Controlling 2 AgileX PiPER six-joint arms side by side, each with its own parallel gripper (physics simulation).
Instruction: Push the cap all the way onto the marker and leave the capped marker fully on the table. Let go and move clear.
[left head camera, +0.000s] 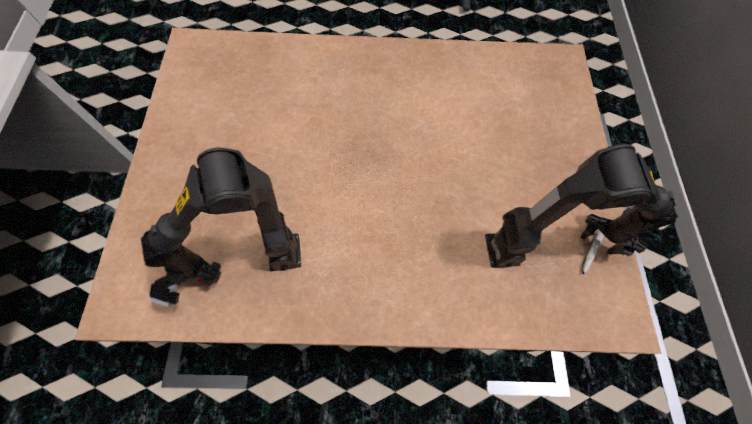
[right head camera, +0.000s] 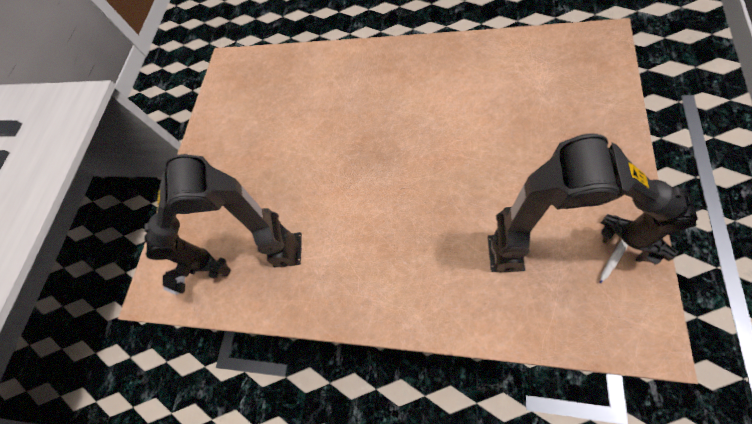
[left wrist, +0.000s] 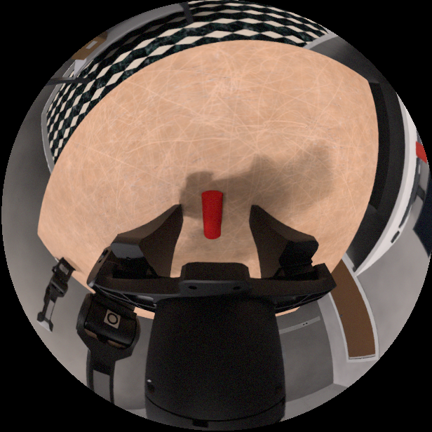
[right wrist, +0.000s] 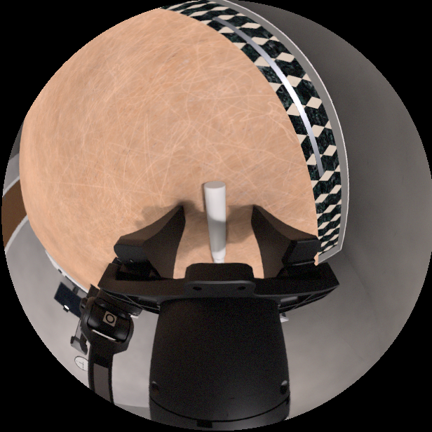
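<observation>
The red cap (left head camera: 200, 280) (left wrist: 212, 220) lies on its side on the table, between the spread fingers of my left gripper (left head camera: 189, 288) (right head camera: 199, 279) (left wrist: 215, 212), which is open and low over it. In the right head camera the cap does not show. The white marker (left head camera: 592, 253) (right head camera: 612, 262) (right wrist: 216, 225) lies uncapped near the table's right edge, its dark tip toward the bottom of the head views. My right gripper (left head camera: 601, 244) (right head camera: 626, 249) (right wrist: 217, 213) is open, with one finger on each side of the marker. The marker's tip is hidden in the right wrist view.
The brown table (left head camera: 368, 305) (right head camera: 379, 316) carries both arm bases near its middle, far from the cap and the marker. The right arm reaches out over the table's right edge. A white cabinet (left head camera: 10, 79) (right head camera: 52, 121) stands off the table's left side.
</observation>
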